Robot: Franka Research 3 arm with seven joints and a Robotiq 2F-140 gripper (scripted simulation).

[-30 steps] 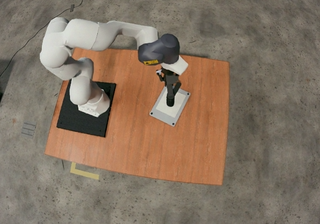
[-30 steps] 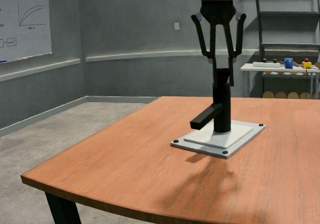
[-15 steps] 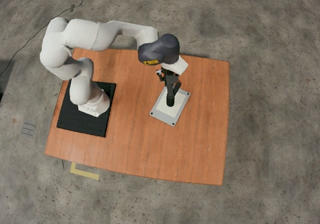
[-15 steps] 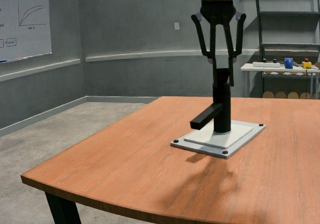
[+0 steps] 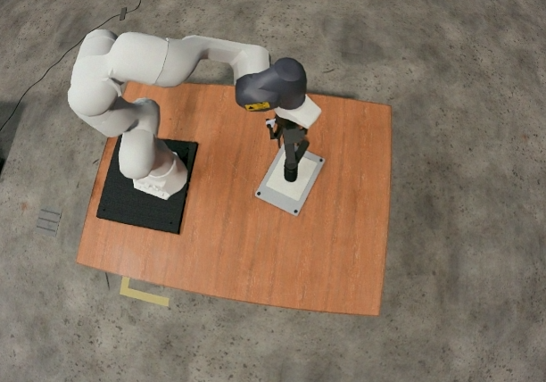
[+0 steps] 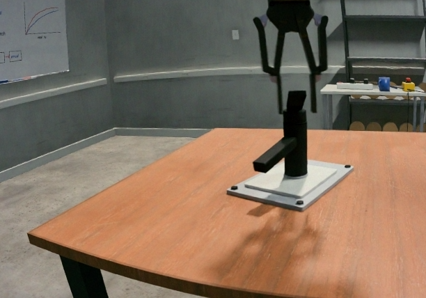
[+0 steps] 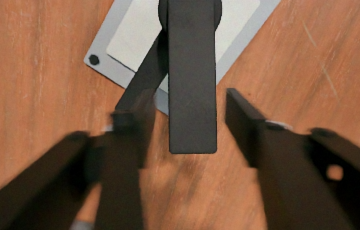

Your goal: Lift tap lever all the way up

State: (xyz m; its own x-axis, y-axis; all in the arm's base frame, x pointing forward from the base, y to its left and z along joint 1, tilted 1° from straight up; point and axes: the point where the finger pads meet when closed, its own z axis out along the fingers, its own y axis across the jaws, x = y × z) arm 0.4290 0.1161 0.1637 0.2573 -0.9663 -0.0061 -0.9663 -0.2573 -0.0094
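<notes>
My hand is 10 mm short of the lever, 20 mm to the left of it and 10 mm above it. From my hand the other things lie so: black tap 20 mm ahead, 40 mm to the right, 70 mm below.
</notes>
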